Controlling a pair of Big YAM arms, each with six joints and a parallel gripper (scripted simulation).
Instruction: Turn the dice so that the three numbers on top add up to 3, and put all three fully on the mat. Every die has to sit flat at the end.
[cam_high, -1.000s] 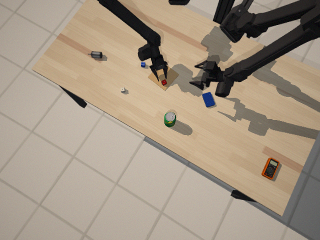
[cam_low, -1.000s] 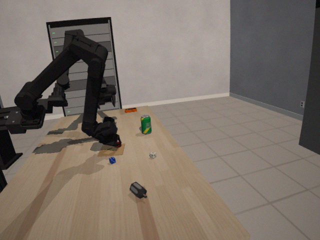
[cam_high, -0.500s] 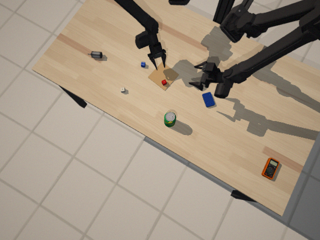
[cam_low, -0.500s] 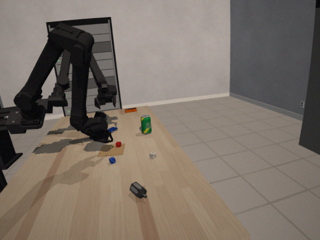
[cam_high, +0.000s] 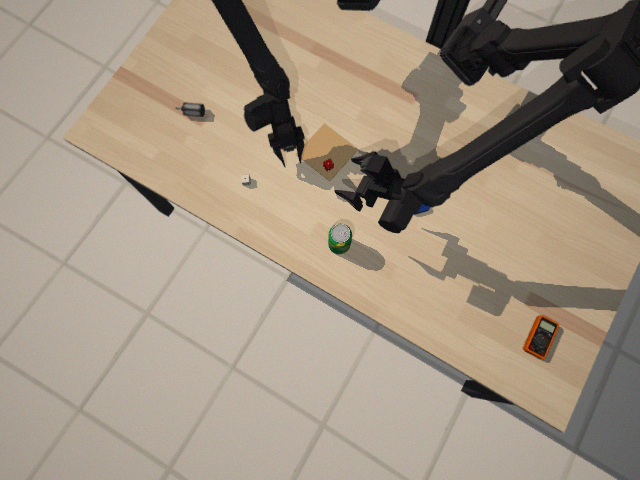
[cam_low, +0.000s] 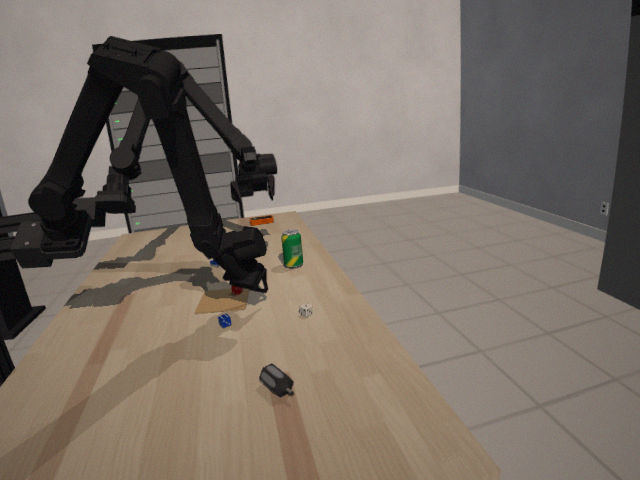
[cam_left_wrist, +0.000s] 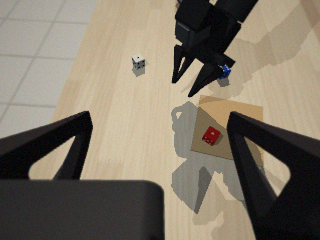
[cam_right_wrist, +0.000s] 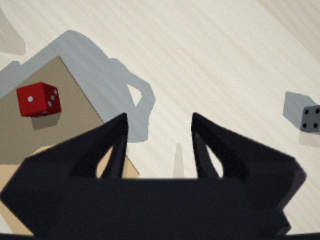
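Note:
My right gripper is now 120 mm short of the white die, 90 mm to the left of it and 40 mm above it. Also, from my right hand: blue die: 90 mm to the right, 90 mm behind, 40 mm below; then red die: 90 mm to the left, 70 mm behind, 30 mm below; then tan mat: 110 mm behind, 50 mm to the left, 50 mm below.

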